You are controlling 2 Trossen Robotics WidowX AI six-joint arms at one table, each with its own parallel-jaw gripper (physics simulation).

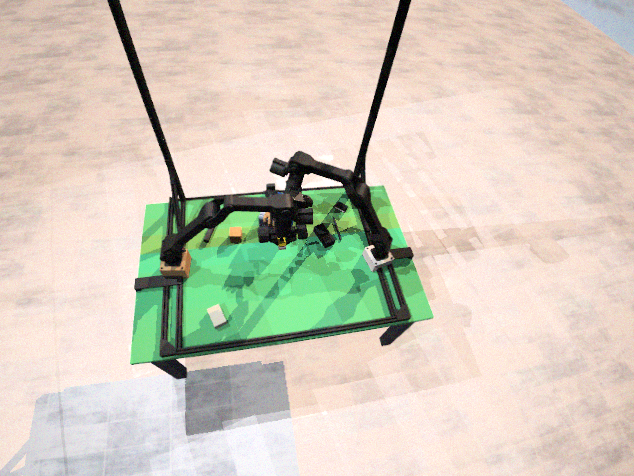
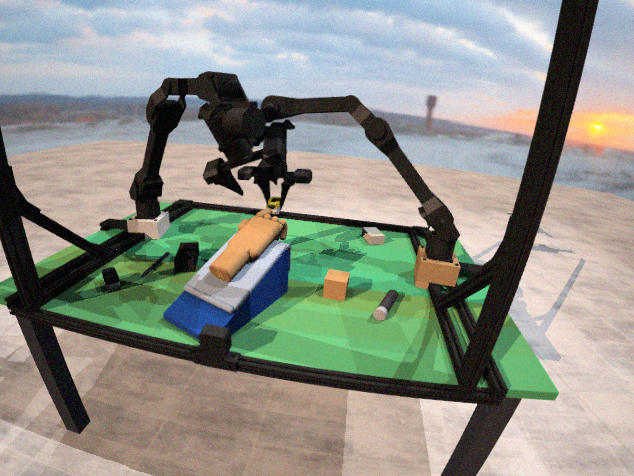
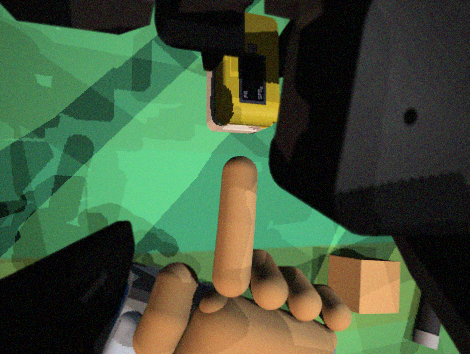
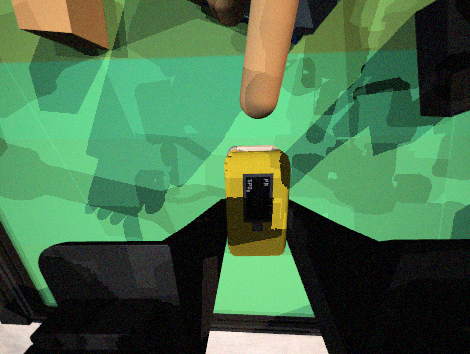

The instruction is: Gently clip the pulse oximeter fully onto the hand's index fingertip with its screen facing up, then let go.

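Pixels of known places: left gripper, fingertip midpoint: [image 2: 259,189] [image 3: 263,227]; right gripper, fingertip midpoint: [image 1: 281,244] [image 2: 275,206] [image 3: 237,66] [image 4: 254,205]; left arm's base, origin of the base link: [image 1: 379,253] [image 2: 148,215]; right arm's base, origin of the base link: [image 1: 173,259] [image 2: 438,255].
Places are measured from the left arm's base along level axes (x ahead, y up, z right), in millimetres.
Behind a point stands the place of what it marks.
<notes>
My right gripper [image 4: 254,205] {x 412, y 90, z 136 mm} [image 2: 274,198] {x 412, y 90, z 136 mm} is shut on the yellow pulse oximeter [image 4: 256,200] {x 409, y 110, z 150 mm} [image 3: 249,102] {x 404, y 109, z 162 mm} [image 2: 274,204] {x 411, y 106, z 172 mm} [image 1: 282,244] {x 415, y 112, z 122 mm}. The oximeter's dark screen faces up. It is held in the air in line with the hand's index finger [image 3: 235,225] [image 4: 263,88], with a short gap between its front end and the fingertip. The tan hand [image 2: 251,241] {x 372, y 77, z 345 mm} lies on a grey pad on a blue block [image 2: 265,285] {x 405, y 0, z 391 mm}. My left gripper [image 2: 230,177] is open and empty and hovers above the hand.
An orange cube [image 2: 336,284] {x 559, y -18, z 349 mm} [image 3: 363,284] {x 545, y -9, z 315 mm} [image 1: 236,233] {x 562, y -9, z 312 mm} stands near the hand. A grey-tipped cylinder [image 2: 386,304] {x 663, y -34, z 403 mm} and a pale block [image 2: 374,235] {x 730, y -29, z 19 mm} [image 1: 217,315] {x 733, y -28, z -20 mm} lie on the green table. Black items [image 2: 187,256] {x 194, y -25, z 224 mm} lie at the left. A black frame rail [image 2: 343,375] rims the table.
</notes>
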